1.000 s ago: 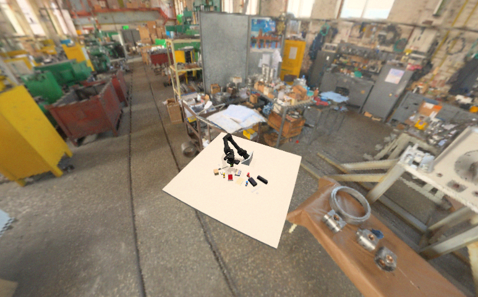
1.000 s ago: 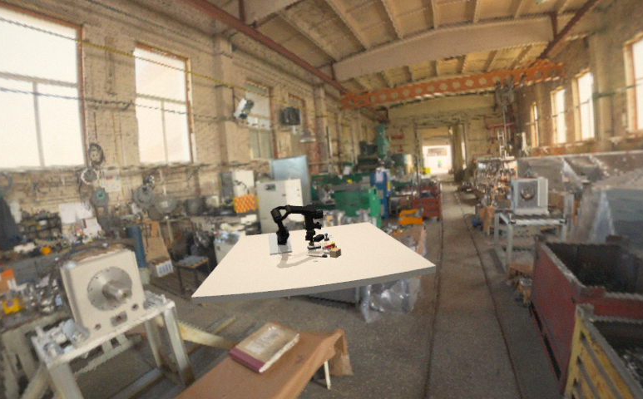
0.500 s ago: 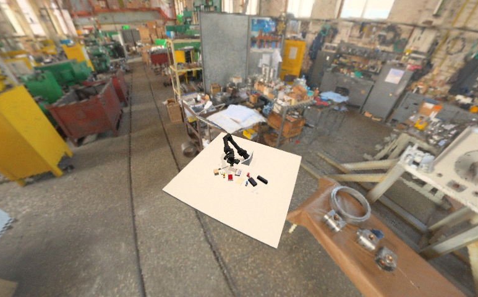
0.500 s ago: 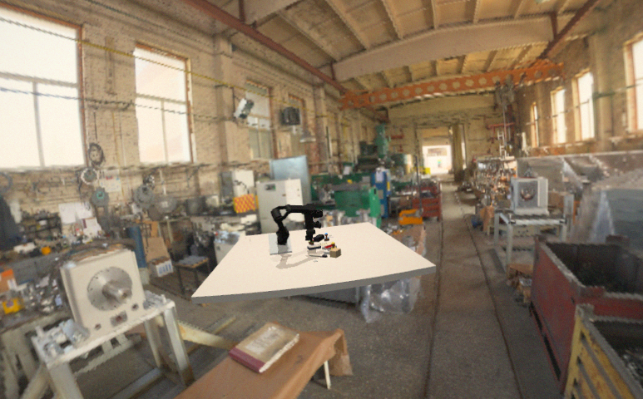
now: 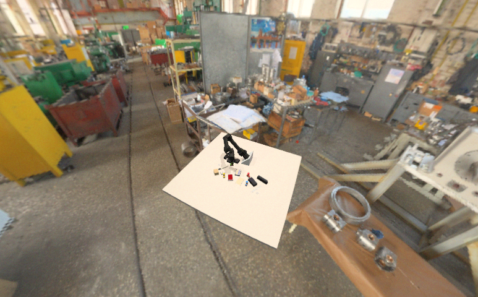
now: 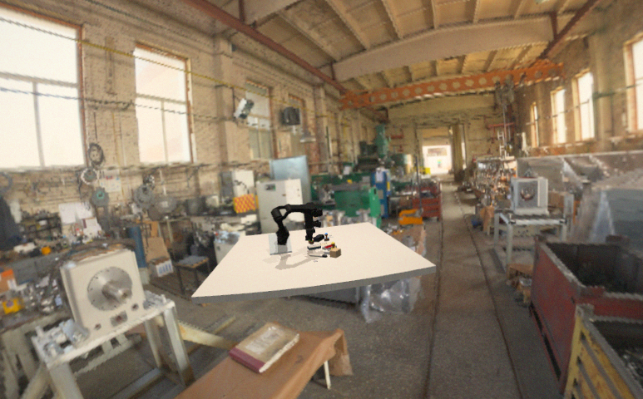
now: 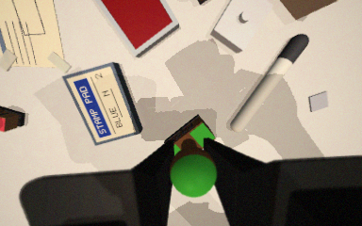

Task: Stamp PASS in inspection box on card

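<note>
Right now the red ink pad is 13 cm ahead of my gripper tip, 6 cm to the left of it and 9 cm below it. Also, from my gripper tip: blue stamp-pad tin: 1 cm ahead, 10 cm to the left, 8 cm below; then green-knobbed stamp: right at my gripper tip; then grey block: 11 cm ahead, 6 cm to the right, 7 cm below.
</note>
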